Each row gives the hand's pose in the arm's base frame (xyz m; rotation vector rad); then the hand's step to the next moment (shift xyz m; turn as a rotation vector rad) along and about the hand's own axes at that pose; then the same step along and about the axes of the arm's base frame.
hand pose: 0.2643 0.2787 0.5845 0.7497 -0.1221 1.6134
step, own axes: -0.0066 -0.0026 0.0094 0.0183 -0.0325 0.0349
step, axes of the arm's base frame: 0.0061 -0.0096 0.0030 0.0437 0.0053 0.0260
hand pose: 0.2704 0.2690 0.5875 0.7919 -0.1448 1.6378
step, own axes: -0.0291 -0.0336 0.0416 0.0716 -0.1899 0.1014
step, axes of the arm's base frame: 0.0482 -0.0370 0.0039 0.2136 0.0537 0.0543
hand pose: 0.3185 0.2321 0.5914 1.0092 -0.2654 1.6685
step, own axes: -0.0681 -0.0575 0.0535 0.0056 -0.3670 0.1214
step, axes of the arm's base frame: 0.0776 -0.0597 -0.0350 0.3801 0.0599 -0.0372
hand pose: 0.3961 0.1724 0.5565 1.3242 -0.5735 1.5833
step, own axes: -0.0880 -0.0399 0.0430 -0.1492 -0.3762 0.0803
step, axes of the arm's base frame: 0.0514 -0.0506 -0.0774 0.3611 0.0410 -0.1954
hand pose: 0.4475 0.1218 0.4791 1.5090 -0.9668 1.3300
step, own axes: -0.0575 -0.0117 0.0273 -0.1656 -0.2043 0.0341
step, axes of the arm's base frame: 0.0123 -0.0222 -0.0595 0.1827 0.0315 -0.1896
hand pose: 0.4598 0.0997 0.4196 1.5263 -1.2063 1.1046
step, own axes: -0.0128 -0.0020 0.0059 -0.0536 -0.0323 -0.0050
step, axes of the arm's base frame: 0.0010 -0.0028 -0.0139 0.0239 0.0207 -0.0542
